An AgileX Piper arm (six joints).
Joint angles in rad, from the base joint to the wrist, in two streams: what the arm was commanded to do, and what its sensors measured. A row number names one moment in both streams.
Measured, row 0:
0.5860 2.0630 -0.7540 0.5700 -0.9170 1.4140
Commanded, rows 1 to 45:
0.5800 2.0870 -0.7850 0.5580 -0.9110 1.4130
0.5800 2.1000 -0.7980 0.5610 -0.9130 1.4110
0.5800 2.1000 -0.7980 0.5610 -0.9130 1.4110
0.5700 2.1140 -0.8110 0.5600 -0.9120 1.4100
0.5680 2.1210 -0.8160 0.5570 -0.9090 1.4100
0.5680 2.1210 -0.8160 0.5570 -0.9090 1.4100
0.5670 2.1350 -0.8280 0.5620 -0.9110 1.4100
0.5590 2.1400 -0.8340 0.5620 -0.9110 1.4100
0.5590 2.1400 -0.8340 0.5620 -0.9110 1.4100
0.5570 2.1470 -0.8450 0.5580 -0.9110 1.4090
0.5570 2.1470 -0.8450 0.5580 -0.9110 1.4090
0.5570 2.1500 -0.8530 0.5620 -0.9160 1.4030
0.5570 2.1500 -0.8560 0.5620 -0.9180 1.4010
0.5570 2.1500 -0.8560 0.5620 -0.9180 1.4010
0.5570 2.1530 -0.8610 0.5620 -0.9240 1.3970
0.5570 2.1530 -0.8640 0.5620 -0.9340 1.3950
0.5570 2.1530 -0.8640 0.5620 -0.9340 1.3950
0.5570 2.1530 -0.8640 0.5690 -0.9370 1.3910
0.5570 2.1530 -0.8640 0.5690 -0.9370 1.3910
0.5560 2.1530 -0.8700 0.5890 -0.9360 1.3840
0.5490 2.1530 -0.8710 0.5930 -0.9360 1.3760
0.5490 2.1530 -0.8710 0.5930 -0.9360 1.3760
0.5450 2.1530 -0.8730 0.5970 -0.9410 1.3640
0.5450 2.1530 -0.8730 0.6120 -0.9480 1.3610
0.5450 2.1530 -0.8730 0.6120 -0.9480 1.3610
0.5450 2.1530 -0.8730 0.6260 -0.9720 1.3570
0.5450 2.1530 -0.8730 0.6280 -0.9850 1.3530
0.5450 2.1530 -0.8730 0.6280 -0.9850 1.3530
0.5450 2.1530 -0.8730 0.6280 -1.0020 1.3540
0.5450 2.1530 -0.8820 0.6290 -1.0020 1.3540
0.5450 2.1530 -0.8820 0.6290 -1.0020 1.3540
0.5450 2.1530 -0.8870 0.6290 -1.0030 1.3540
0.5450 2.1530 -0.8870 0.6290 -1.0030 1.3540
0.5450 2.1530 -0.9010 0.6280 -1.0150 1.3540
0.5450 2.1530 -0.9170 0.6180 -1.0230 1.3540
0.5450 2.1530 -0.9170 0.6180 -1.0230 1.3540
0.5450 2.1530 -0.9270 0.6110 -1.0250 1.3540
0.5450 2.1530 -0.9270 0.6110 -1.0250 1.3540
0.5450 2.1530 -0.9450 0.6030 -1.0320 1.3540
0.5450 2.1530 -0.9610 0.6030 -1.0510 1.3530
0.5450 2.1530 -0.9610 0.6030 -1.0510 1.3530
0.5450 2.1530 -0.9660 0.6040 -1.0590 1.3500
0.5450 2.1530 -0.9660 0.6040 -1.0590 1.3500
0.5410 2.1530 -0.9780 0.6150 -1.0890 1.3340
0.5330 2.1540 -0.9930 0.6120 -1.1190 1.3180
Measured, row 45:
0.5610 2.1650 -0.9100 0.6670 -0.8900 1.3510
